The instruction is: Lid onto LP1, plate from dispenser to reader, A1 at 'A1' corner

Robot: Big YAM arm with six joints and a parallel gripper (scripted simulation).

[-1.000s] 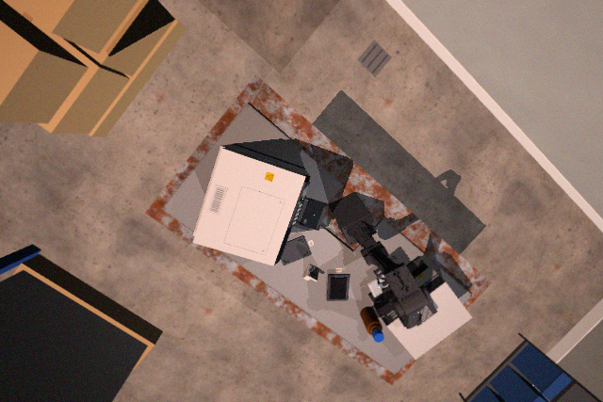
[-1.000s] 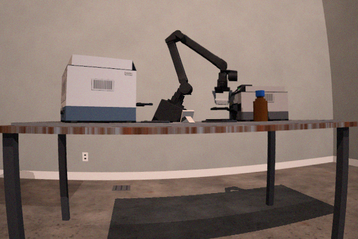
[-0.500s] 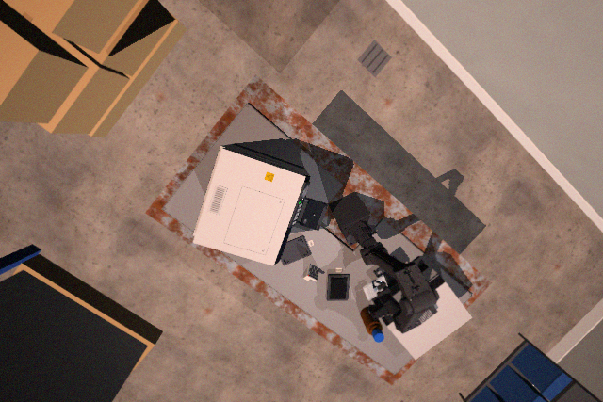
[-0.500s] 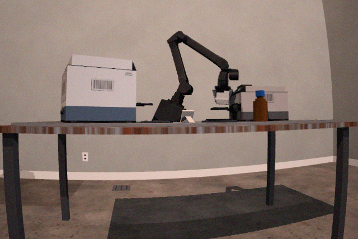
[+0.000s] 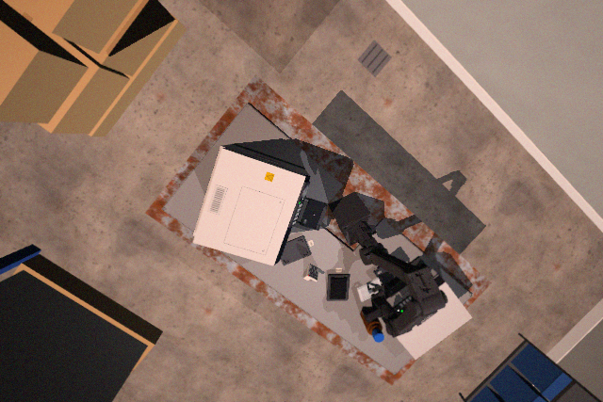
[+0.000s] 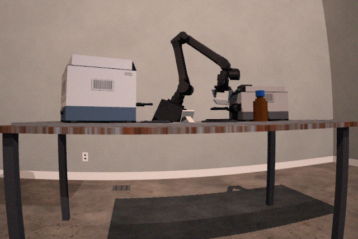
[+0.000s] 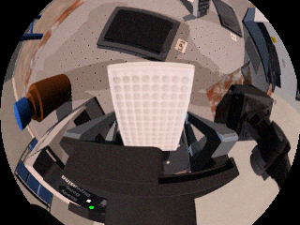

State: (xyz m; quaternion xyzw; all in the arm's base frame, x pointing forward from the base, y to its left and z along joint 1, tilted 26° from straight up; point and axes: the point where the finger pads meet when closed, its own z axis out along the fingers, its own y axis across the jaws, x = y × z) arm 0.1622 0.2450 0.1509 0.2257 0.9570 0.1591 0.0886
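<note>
Now: hand 150 mm short of the plate lid, 110 mm above it and 50 mm to the left of it. Also, from my hand: brown capped bottle 210 mm to the left, 130 mm ahead, 10 mm below; white well plate right at my hand.
</note>
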